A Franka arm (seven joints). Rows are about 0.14 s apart.
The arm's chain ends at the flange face. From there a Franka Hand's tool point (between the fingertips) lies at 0.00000 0.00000 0.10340 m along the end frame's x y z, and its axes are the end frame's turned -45 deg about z.
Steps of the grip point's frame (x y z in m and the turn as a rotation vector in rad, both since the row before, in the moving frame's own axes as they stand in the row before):
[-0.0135, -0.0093, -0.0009, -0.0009, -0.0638, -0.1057]
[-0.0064, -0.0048, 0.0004, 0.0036, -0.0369, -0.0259]
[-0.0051, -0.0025, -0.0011, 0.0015, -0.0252, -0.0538]
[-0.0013, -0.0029, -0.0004, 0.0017, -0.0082, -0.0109]
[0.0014, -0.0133, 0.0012, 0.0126, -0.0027, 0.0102]
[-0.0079, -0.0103, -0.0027, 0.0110, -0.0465, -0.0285]
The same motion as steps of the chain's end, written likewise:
[-0.0118, -0.0020, -0.0007, -0.0457, -0.0445, -0.1057]
[-0.0050, -0.0013, 0.0005, -0.0235, -0.0286, -0.0259]
[-0.0035, 0.0001, -0.0011, -0.0168, -0.0189, -0.0538]
[-0.0022, -0.0016, -0.0004, -0.0046, -0.0070, -0.0109]
[-0.0073, -0.0097, 0.0012, 0.0070, -0.0108, 0.0102]
[-0.0087, -0.0044, -0.0026, -0.0251, -0.0407, -0.0285]

